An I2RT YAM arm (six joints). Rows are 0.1 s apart.
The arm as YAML. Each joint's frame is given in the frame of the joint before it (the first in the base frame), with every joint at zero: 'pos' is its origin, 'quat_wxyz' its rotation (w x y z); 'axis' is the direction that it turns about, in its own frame. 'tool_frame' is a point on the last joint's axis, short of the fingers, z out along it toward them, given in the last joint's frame.
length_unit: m
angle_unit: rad
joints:
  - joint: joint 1
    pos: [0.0, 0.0, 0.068]
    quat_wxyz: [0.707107, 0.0, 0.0, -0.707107]
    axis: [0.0, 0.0, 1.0]
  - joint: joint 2
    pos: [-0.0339, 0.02, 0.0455]
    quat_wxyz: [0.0, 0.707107, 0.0, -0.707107]
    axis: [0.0, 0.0, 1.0]
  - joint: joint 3
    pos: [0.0, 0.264, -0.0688]
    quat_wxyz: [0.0, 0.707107, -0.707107, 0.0]
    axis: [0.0, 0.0, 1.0]
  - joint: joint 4
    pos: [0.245, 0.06, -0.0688]
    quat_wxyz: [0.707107, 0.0, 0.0, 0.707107]
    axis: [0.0, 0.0, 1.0]
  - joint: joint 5
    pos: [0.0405, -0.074, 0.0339]
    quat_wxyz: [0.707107, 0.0, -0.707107, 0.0]
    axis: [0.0, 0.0, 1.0]
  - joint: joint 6
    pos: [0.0, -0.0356, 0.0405]
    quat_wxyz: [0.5, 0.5, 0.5, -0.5]
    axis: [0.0, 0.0, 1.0]
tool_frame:
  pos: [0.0, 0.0, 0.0]
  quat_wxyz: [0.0, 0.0, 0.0, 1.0]
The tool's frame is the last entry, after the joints.
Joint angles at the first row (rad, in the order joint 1, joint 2, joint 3, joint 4, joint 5, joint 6):
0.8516 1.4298 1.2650 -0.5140 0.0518 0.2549
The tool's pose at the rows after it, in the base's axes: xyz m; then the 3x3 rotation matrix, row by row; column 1 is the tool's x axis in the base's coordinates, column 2 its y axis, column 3 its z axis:
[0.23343 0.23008 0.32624], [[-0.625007 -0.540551 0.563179], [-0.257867 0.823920 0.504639], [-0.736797 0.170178 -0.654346]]
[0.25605 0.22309 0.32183], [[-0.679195 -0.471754 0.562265], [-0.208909 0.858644 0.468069], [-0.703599 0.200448 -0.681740]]
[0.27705 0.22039 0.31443], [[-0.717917 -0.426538 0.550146], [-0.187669 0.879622 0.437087], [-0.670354 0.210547 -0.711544]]
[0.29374 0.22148 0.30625], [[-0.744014 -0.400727 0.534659], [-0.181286 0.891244 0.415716], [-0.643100 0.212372 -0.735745]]
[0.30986 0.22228 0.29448], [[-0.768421 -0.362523 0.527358], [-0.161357 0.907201 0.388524], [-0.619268 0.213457 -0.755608]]
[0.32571 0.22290 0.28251], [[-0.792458 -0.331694 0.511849], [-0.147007 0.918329 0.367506], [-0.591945 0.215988 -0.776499]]
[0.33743 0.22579 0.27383], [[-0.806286 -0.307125 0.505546], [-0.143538 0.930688 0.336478], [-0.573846 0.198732 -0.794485]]
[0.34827 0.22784 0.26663], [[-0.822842 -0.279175 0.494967], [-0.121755 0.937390 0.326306], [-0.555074 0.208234 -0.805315]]
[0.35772 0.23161 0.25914], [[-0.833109 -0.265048 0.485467], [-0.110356 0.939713 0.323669], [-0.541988 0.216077 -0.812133]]
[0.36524 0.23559 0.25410], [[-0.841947 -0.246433 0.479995], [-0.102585 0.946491 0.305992], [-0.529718 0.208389 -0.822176]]
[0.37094 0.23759 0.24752], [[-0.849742 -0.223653 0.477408], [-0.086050 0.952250 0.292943], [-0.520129 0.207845 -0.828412]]
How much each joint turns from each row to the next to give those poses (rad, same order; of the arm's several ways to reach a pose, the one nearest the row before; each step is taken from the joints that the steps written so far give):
-0.0692 0.0410 0.0522 -0.0464 -0.0126 0.0060
-0.0638 0.0543 0.0444 -0.0264 -0.0214 0.0332
-0.0466 0.0654 0.0481 -0.0241 -0.0173 0.0107
-0.0270 0.0623 0.0437 -0.0165 -0.0113 0.0025
-0.0235 0.0599 0.0288 0.0012 0.0020 0.0144
-0.0227 0.0619 0.0347 -0.0054 -0.0063 0.0096
-0.0089 0.0541 0.0404 -0.0152 0.0167 0.0042
-0.0108 0.0467 0.0365 -0.0078 -0.0038 0.0204
-0.0052 0.0446 0.0328 0.0001 -0.0060 0.0120
-0.0008 0.0408 0.0406 -0.0171 0.0114 0.0115
-0.0025 0.0290 0.0176 0.0002 0.0081 0.0175

